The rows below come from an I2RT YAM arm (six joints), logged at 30 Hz.
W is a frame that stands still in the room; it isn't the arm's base.
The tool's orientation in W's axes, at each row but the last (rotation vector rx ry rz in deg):
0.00, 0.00, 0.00
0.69, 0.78, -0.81
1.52, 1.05, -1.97
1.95, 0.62, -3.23
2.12, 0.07, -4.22
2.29, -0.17, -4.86
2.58, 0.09, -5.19
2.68, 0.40, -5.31
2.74, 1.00, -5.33
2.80, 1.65, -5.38
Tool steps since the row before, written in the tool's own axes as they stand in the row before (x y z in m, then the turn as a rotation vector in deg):
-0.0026, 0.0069, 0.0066, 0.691, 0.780, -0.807
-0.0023, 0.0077, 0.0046, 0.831, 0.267, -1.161
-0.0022, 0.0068, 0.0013, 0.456, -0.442, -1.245
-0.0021, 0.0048, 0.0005, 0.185, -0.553, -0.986
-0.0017, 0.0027, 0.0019, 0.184, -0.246, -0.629
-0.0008, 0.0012, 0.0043, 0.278, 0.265, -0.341
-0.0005, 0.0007, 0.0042, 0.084, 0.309, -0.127
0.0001, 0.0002, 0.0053, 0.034, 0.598, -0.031
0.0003, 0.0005, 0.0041, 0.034, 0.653, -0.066
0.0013, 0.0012, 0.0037, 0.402, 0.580, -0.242
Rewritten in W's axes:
-0.0026, 0.0069, 0.0066, 0.691, 0.780, -0.807
-0.0021, 0.0077, 0.0047, 0.819, 0.269, -1.169
-0.0019, 0.0068, 0.0015, 0.418, -0.424, -1.264
-0.0018, 0.0049, 0.0007, 0.144, -0.528, -1.006
-0.0015, 0.0027, 0.0020, 0.165, -0.235, -0.638
-0.0007, 0.0011, 0.0043, 0.301, 0.254, -0.330
-0.0004, 0.0006, 0.0042, 0.112, 0.306, -0.113
0.0001, -0.0001, 0.0053, 0.089, 0.593, -0.004
0.0004, 0.0003, 0.0041, 0.094, 0.649, -0.036
0.0015, 0.0009, 0.0037, 0.448, 0.551, -0.227

